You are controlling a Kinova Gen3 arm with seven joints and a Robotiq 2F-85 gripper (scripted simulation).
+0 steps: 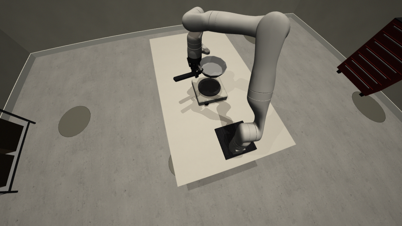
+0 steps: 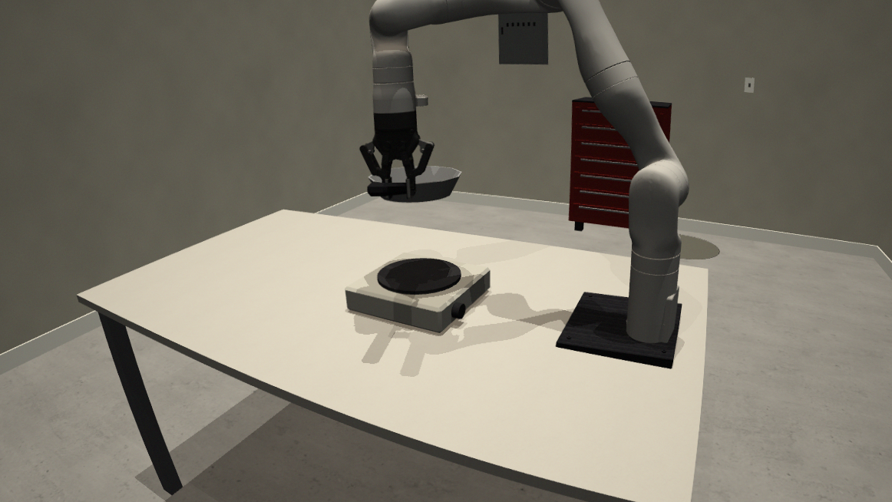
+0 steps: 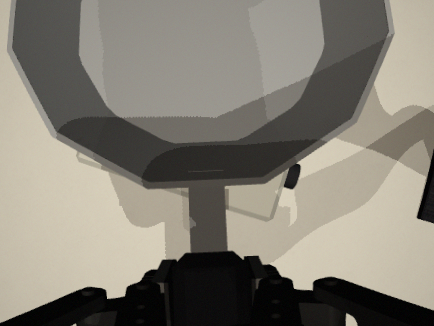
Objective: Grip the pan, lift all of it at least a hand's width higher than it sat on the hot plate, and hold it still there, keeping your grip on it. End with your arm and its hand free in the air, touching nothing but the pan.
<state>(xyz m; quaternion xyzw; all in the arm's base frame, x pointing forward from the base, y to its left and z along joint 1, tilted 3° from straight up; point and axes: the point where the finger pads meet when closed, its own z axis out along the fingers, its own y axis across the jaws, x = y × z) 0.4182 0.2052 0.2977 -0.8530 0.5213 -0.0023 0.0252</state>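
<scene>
Right now my hand is 40 mm short of the pan, 70 mm to the left of it and 20 mm above it. The rest, counted from my hand: hot plate: 50 mm ahead, 130 mm to the right, 260 mm below.
</scene>
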